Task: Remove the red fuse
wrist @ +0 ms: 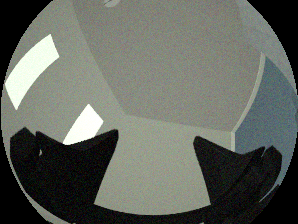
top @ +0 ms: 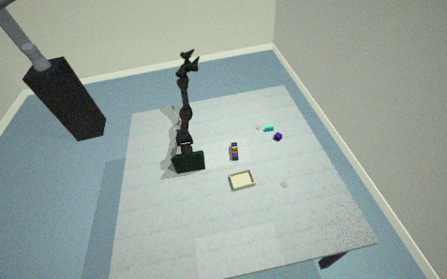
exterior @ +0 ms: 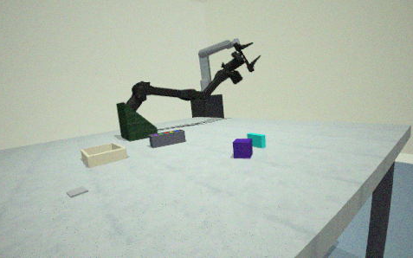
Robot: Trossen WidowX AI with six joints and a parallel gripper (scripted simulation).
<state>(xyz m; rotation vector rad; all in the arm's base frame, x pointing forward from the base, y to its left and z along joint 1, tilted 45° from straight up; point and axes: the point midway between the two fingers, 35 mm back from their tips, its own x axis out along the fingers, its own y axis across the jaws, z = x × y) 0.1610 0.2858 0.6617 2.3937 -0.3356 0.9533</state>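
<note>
My gripper tip is 660 mm to the left of the red fuse, 370 mm above it and 80 mm short of it. Round my gripper tip: purple cube (630 mm to the right, 390 mm ahead, 370 mm below); then teal block (540 mm to the right, 380 mm below, 370 mm ahead); then beige tray (870 mm to the right, 390 mm below, 70 mm ahead).
</note>
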